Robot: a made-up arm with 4 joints. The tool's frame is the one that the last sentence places.
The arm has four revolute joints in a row. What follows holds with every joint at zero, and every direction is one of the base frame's.
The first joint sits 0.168 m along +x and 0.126 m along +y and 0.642 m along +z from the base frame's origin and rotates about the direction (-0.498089, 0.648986, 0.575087), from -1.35 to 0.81 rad.
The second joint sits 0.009 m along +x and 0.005 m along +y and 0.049 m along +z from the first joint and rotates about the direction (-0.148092, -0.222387, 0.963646), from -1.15 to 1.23 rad.
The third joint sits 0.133 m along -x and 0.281 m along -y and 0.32 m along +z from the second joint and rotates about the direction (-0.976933, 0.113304, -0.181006), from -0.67 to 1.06 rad.
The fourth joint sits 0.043 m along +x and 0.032 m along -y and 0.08 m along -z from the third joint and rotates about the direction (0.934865, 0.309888, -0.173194), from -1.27 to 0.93 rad.
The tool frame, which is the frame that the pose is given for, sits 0.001 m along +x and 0.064 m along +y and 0.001 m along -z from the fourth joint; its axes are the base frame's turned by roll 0, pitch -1.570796 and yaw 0 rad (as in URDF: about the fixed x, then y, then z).
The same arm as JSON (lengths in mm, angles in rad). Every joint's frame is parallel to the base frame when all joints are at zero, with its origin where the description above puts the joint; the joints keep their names.
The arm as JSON. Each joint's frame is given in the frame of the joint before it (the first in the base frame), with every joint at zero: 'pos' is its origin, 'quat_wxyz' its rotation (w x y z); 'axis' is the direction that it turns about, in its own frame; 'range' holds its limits. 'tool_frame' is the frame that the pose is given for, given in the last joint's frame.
{
  "length_unit": "mm",
  "angle_unit": "rad",
  "joints": [
    {
      "joint": "joint 1",
      "pos": [
        168.0,
        126.0,
        642.0
      ],
      "quat_wxyz": [
        1.0,
        0.0,
        0.0,
        0.0
      ],
      "axis": [
        -0.498089,
        0.648986,
        0.575087
      ],
      "range": [
        -1.35,
        0.81
      ]
    },
    {
      "joint": "joint 2",
      "pos": [
        9.0,
        5.0,
        49.0
      ],
      "quat_wxyz": [
        1.0,
        0.0,
        0.0,
        0.0
      ],
      "axis": [
        -0.148106,
        -0.222409,
        0.963638
      ],
      "range": [
        -1.15,
        1.23
      ]
    },
    {
      "joint": "joint 3",
      "pos": [
        -133.0,
        -281.0,
        320.0
      ],
      "quat_wxyz": [
        1.0,
        0.0,
        0.0,
        0.0
      ],
      "axis": [
        -0.976933,
        0.113304,
        -0.181006
      ],
      "range": [
        -0.67,
        1.06
      ]
    },
    {
      "joint": "joint 4",
      "pos": [
        43.0,
        -32.0,
        -80.0
      ],
      "quat_wxyz": [
        1.0,
        0.0,
        0.0,
        0.0
      ],
      "axis": [
        0.934865,
        0.309888,
        -0.173194
      ],
      "range": [
        -1.27,
        0.93
      ]
    }
  ],
  "tool_frame": {
    "pos": [
      1.0,
      64.0,
      -1.0
    ],
    "quat_wxyz": [
      0.707107,
      0.0,
      -0.707107,
      0.0
    ]
  }
}

